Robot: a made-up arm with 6 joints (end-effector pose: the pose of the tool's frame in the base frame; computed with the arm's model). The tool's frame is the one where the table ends. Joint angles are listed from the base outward.
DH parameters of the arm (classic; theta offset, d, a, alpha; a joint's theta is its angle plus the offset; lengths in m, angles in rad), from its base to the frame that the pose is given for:
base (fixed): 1.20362 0 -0.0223 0
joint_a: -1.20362 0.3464 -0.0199 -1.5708
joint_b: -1.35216 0 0.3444 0
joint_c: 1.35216 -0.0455 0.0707 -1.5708
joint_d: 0 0.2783 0.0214 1.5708
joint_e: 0 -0.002 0.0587 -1.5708
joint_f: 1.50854 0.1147 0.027 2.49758
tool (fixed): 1.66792 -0.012 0 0
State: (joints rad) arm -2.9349 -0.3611 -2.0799 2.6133 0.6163 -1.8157
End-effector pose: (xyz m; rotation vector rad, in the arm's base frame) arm -0.1836 -0.0013 1.0500 -2.1211 -1.0509 -0.9798
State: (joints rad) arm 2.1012 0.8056 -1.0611 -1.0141 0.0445 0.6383
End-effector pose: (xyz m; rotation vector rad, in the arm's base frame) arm -0.2463 0.4068 0.1639 -0.6217 0.0488 2.5283
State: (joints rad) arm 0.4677 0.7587 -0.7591 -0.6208 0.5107 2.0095
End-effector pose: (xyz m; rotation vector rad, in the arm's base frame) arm 0.2963 0.0902 0.1346 -0.2050 0.6232 -0.8864
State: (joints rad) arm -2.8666 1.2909 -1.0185 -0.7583 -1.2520 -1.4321
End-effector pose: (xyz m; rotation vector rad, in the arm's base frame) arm -0.4265 -0.2018 0.0862 -0.7919 0.6746 -0.9084
